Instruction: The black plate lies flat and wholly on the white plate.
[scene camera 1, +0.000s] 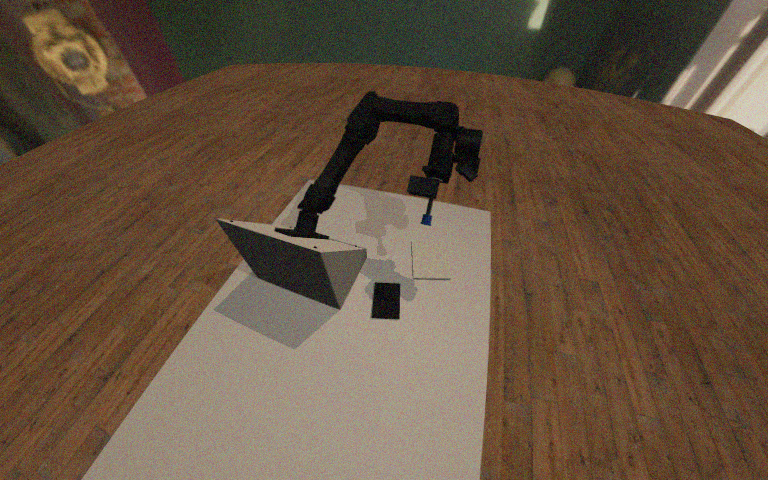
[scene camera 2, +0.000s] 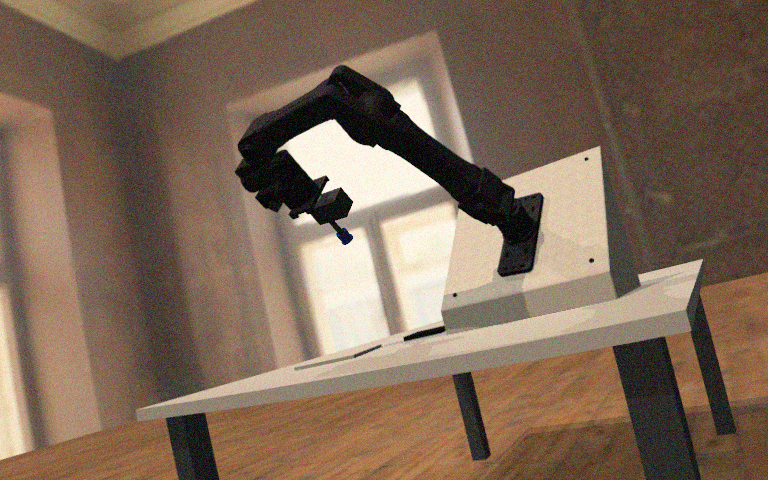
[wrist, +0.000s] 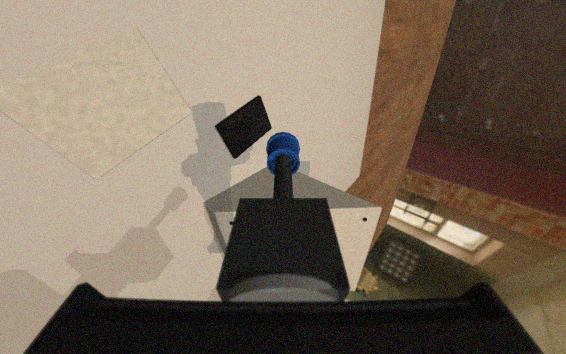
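There is a black plate (scene camera 1: 386, 303) here, and the wrist view shows the plate (wrist: 240, 130) too. My suction cup (scene camera 2: 346, 237) is 29 cm from the middle of the black plate, above it, and the cup holds nothing. Scene camera 1 also shows my suction cup (scene camera 1: 426, 219). The wrist view shows the suction cup (wrist: 282, 141) as well.
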